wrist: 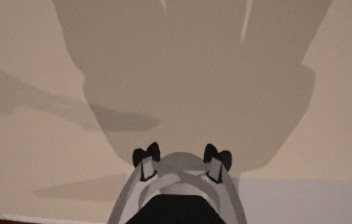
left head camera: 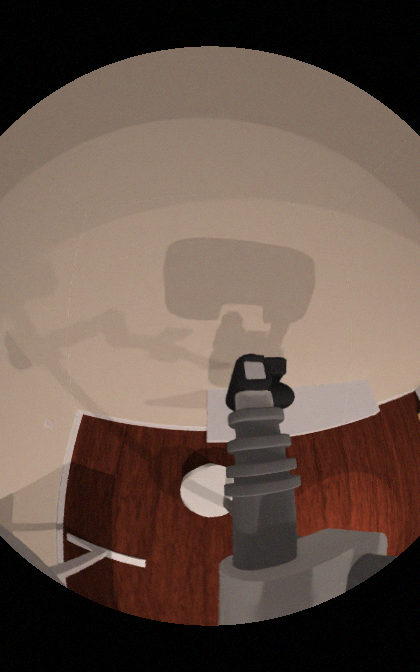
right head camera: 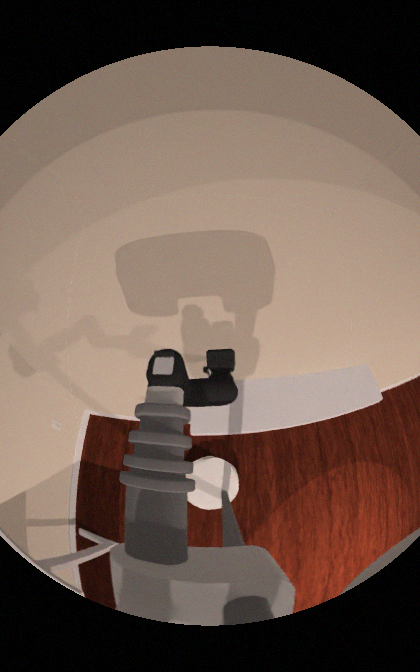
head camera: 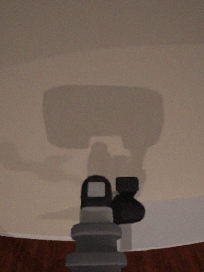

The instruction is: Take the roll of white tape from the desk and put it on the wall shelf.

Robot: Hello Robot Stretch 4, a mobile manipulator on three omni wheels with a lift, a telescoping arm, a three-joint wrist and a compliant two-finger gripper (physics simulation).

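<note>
My gripper (wrist: 182, 154) is shut on a roundish grey-looking thing, the roll of white tape (wrist: 182, 161), between its two black fingertips in the wrist view. The finger strips cross over part of the roll and the black gripper body hides its lower side. In the head views the wrist hides the fingers and the roll. The pale wall shelf (head camera: 167, 222) (left head camera: 335, 407) (right head camera: 310, 400) (wrist: 300, 201) runs along the wall to the right. In the wrist view its surface shows below and to the right of the fingertips. The desk does not show in these views.
A beige wall (head camera: 175, 75) (left head camera: 125, 240) (right head camera: 325, 250) (wrist: 30, 40) stands behind the shelf, with shadows of the robot on it. Below are dark red wood flooring (left head camera: 150, 575) (right head camera: 325, 500) and a white disc (left head camera: 202, 492) (right head camera: 210, 492). The grey arm (left head camera: 265, 530) (right head camera: 156, 520) reaches toward the wall.
</note>
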